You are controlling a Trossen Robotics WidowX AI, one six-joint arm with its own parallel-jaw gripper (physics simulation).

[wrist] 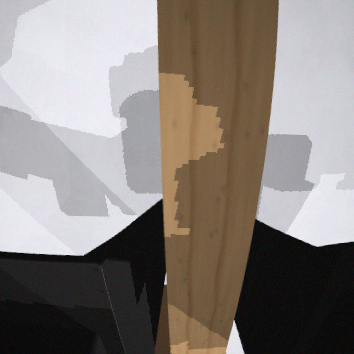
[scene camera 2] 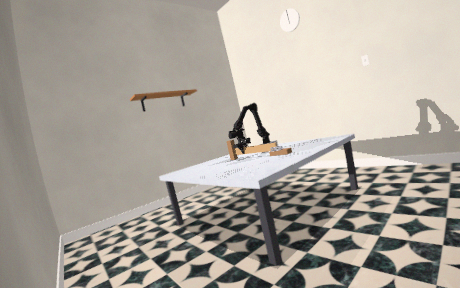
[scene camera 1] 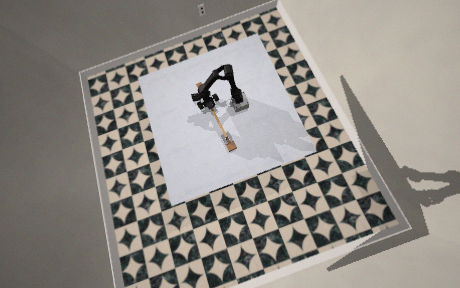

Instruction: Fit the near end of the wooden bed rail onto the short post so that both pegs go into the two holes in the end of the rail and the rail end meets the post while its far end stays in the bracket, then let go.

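Frame: origin at the arm's base, x ahead, y right, z down, level; millimetres.
Seen in the pictures: gripper, fingertip midpoint: (scene camera 2: 244, 153); arm's base, link origin: (scene camera 2: 266, 142) (scene camera 1: 238, 99).
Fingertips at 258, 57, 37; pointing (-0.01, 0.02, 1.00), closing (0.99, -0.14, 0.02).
Pixels of each thing's top centre, then the offset from my fingertips to it, as dx, dy, dz. "pt": a spot on its surface instead. Level surfaces: height alone.
- wooden bed rail, top centre: (scene camera 2: 253, 145) (scene camera 1: 214, 114) -17, -123, -56
- white table, surface height: dz +42
- metal bracket, surface spot: (scene camera 2: 276, 146) (scene camera 1: 226, 137) pt -46, -344, -22
- small wooden base, top centre: (scene camera 2: 280, 149) (scene camera 1: 228, 141) -51, -369, +7
- short wooden post, surface spot: (scene camera 1: 199, 85) pt +22, +132, -136
The wooden bed rail (scene camera 1: 220, 123) (scene camera 2: 257, 148) (wrist: 211, 168) lies low over the white table (scene camera 1: 172, 148) (scene camera 2: 246, 172). Its far end sits in the metal bracket (scene camera 1: 227, 139) (scene camera 2: 277, 148) on a small wooden base (scene camera 1: 232, 147) (scene camera 2: 281, 152). The short wooden post (scene camera 1: 199, 85) (scene camera 2: 232, 150) stands at the rail's near end. My gripper (scene camera 1: 208, 104) (scene camera 2: 242, 148) (wrist: 187, 206) is shut on the rail close to the post, with a black finger on each side in the wrist view. The arm hides the joint, the pegs and the holes.
The arm's grey base block (scene camera 1: 240, 104) stands on the table right of the rail. A wooden wall shelf (scene camera 2: 163, 94) and a clock (scene camera 2: 289, 19) hang on the walls far from the work area. The table edges are far from the rail.
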